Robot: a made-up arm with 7 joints.
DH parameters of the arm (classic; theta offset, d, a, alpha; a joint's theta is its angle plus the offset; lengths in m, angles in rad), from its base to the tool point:
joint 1: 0 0.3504 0 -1.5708
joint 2: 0 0 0 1.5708
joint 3: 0 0.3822 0.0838 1.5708
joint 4: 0 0 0.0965 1.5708
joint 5: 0 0.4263 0 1.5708
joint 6: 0 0 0.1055 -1.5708
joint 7: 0 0.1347 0 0
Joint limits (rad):
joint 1: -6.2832..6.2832
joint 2: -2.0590..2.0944
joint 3: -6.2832..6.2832
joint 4: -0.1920..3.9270
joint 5: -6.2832..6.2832
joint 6: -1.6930..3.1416
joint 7: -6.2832..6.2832
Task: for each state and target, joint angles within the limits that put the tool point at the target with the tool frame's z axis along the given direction. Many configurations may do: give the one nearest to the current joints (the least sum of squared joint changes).
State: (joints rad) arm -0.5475 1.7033 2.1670 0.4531 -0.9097 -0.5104 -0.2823
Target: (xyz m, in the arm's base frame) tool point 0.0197 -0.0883 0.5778 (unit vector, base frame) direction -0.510 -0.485 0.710
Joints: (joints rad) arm -0.3233 1.9884 2.7623 -0.1586 -1.1561 -0.9972 -0.2823
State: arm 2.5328 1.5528 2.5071 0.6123 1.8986 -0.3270 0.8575
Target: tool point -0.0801 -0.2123 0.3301 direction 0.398 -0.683 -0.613
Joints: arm 2.3615 1.4072 2.3194 0.0870 2.0407 -0.5842 0.8575
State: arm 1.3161 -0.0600 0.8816 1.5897 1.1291 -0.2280 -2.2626
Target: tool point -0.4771 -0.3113 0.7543 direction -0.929 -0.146 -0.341
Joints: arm 2.3105 -0.7971 1.0806 1.0768 0.9699 0.3269 -2.2626
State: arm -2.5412 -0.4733 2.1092 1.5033 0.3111 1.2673 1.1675
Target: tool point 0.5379 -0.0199 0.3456 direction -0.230 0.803 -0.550
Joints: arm -2.4978 -0.2041 2.2466 0.9363 0.9318 1.5745 1.1675
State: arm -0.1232 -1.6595 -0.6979 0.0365 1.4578 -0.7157 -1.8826
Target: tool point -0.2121 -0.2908 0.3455 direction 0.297 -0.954 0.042
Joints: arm -0.8260 -2.0590 -1.2105 0.2662 1.4921 -0.5399 -1.8826
